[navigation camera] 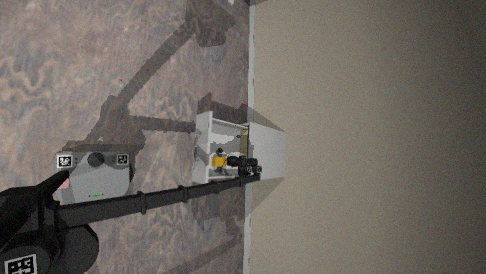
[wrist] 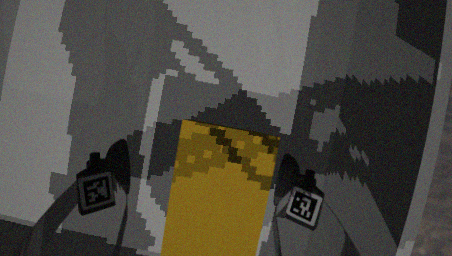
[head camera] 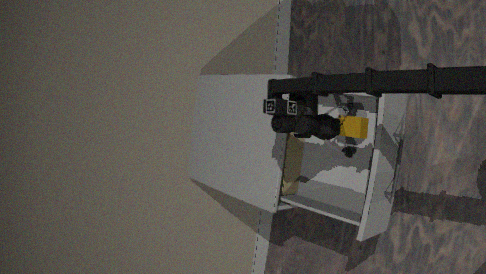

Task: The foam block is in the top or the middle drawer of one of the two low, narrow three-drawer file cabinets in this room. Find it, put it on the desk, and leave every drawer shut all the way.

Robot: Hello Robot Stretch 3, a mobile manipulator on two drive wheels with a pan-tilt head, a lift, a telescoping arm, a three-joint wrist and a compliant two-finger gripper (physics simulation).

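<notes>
The yellow foam block (head camera: 357,127) (navigation camera: 218,161) (wrist: 215,215) lies in the pulled-out drawer (head camera: 378,200) (navigation camera: 202,137) of a low white file cabinet (head camera: 232,135) (navigation camera: 267,152). My gripper (head camera: 347,127) (navigation camera: 220,161) (wrist: 204,165) is open, with its fingers down in the drawer on either side of the block. In the wrist view a clear gap shows between the left finger and the block, and the right finger is close beside it. Part of the block is hidden under the wrist in the head view. Which drawer level is open, I cannot tell. The desk does not show.
My arm (head camera: 405,81) (navigation camera: 162,197) reaches across one side of the open drawer, and its end is over the cabinet's front edge. The cabinet stands against the beige wall (head camera: 100,135) (navigation camera: 375,135). My base (navigation camera: 100,180) is on the wood floor (navigation camera: 160,80), in front of the cabinet.
</notes>
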